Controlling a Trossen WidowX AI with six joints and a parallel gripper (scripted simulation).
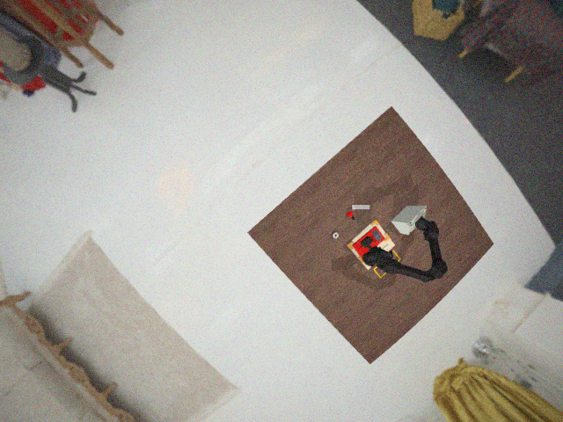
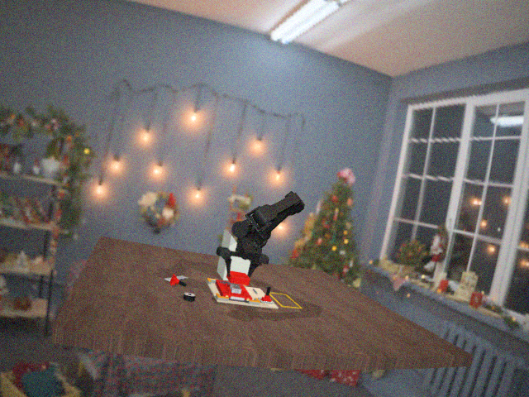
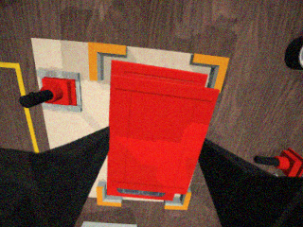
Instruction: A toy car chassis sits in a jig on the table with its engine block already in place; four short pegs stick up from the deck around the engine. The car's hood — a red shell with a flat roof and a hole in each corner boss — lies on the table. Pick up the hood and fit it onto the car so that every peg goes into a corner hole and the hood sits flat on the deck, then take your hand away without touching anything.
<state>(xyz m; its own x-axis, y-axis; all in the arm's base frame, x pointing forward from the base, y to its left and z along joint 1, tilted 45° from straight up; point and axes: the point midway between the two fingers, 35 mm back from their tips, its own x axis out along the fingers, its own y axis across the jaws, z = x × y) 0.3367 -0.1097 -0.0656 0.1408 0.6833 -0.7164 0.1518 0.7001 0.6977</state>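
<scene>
Right now the beige jig is 70 mm below my gripper tip, 40 mm behind it and 30 mm to the left of it. From my gripper tip the other things lie so: ring (190 mm to the right, 70 mm below, 70 mm ahead); red hood (right at my gripper tip); white bar (180 mm to the right, 180 mm behind, 80 mm below).
</scene>
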